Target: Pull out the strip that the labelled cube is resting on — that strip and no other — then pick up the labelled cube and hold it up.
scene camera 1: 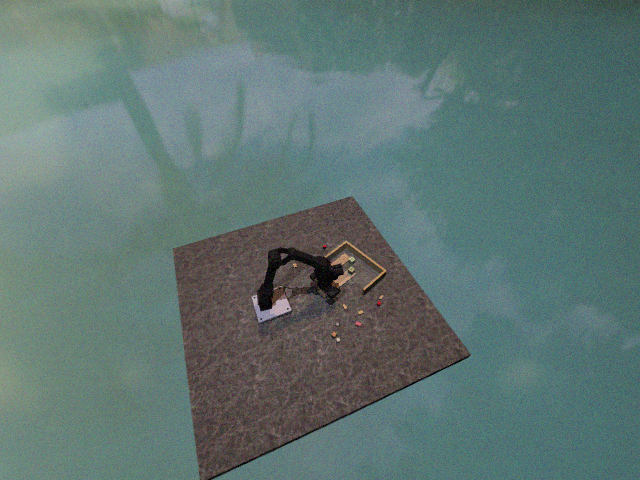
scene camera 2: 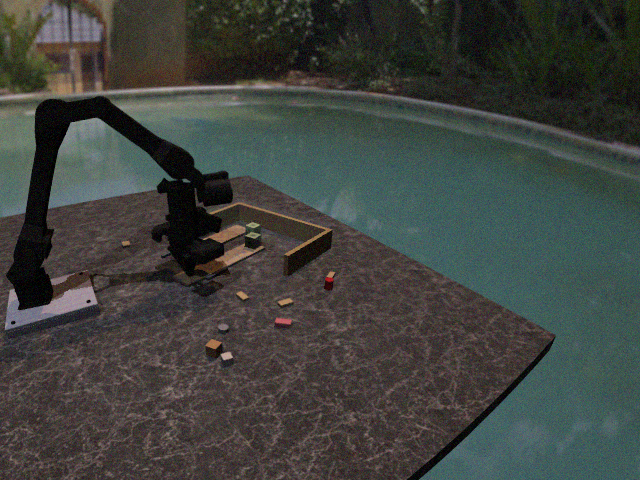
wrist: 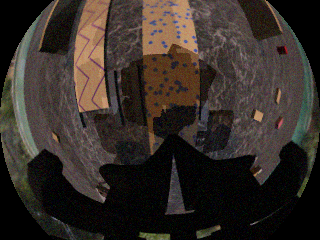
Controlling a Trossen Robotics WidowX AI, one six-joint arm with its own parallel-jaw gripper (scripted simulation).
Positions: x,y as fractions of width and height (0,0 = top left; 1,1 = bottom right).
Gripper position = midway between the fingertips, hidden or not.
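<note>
My gripper (scene camera 2: 0.30,0.57) is visible; the wrist view likewise shows the gripper (wrist: 0.54,0.57).
</note>
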